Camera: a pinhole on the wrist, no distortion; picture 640 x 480 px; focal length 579.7 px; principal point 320.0 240.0 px. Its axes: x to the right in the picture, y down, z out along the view. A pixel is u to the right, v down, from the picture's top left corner.
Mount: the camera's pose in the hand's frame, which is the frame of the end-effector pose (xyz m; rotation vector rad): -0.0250 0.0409 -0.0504 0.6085 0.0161 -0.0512
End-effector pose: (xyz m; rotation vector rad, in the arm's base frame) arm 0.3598 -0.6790 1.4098 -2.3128 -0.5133 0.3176
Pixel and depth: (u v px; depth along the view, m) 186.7 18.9 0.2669
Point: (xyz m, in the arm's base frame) 0.1851 -0.5264 1.4747
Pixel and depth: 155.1 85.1 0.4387
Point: 0.0494 -0.4030 1.4625
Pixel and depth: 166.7 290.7 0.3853
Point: 0.1027 -0.4633 1.3222
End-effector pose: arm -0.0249 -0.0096 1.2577 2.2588 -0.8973 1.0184
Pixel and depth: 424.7 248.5 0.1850
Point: 0.0729 -0.0380 1.1930
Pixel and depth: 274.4 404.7 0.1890
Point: 0.0349 -0.0714 1.1441
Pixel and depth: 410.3 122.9 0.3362
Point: 0.2251 -0.0032 1.1309
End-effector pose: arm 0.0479 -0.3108 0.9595 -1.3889 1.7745 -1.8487
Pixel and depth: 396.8 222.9 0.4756
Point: 0.3758 -0.4941 1.1305
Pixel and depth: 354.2 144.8 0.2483
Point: 0.2077 -0.3540 1.0479
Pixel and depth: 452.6 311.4 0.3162
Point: 0.2378 -0.4692 1.0375
